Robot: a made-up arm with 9 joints.
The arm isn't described. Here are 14 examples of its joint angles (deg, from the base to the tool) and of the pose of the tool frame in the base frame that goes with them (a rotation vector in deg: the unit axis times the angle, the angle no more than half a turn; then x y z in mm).
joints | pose
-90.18 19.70 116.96 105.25 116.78 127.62 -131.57 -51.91 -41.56 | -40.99 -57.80 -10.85 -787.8 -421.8 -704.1
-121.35 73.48 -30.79 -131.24 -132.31 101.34 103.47 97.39 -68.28 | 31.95 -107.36 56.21 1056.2 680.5 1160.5
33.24 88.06 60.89 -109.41 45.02 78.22 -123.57 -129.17 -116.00 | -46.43 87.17 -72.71 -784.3 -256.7 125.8
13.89 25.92 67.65 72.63 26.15 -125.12 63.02 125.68 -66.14 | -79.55 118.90 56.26 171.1 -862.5 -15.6
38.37 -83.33 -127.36 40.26 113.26 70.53 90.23 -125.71 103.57 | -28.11 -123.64 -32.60 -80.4 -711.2 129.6
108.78 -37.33 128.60 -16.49 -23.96 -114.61 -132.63 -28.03 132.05 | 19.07 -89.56 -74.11 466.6 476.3 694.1
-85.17 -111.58 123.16 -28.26 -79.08 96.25 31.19 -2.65 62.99 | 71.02 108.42 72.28 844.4 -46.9 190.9
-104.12 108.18 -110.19 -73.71 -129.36 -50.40 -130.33 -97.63 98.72 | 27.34 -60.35 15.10 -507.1 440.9 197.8
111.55 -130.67 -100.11 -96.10 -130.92 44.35 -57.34 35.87 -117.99 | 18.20 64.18 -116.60 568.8 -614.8 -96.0
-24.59 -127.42 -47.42 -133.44 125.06 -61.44 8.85 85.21 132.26 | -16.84 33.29 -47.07 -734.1 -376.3 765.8
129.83 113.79 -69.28 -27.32 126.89 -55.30 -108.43 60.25 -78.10 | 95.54 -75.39 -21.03 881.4 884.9 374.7
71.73 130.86 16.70 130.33 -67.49 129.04 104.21 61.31 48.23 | 164.99 29.23 -5.14 -1386.7 -537.0 -432.9
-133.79 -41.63 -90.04 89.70 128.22 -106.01 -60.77 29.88 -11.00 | 35.48 101.00 93.78 725.3 -1443.3 368.4
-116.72 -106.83 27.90 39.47 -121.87 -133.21 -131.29 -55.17 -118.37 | -40.56 16.44 -50.42 26.9 340.6 558.7
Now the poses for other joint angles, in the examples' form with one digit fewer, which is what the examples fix.
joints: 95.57 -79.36 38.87 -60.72 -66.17 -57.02 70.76 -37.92 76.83
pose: -90.6 -130.5 -37.3 625 183 -1121
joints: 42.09 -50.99 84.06 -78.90 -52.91 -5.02 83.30 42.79 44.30
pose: 33.7 -105.8 -85.1 804 1142 -504
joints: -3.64 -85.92 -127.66 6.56 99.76 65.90 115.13 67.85 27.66
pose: -150.5 20.3 2.4 -689 -600 551
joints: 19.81 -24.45 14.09 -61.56 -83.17 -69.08 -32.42 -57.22 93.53
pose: 34.6 61.0 -78.8 -635 -247 -5
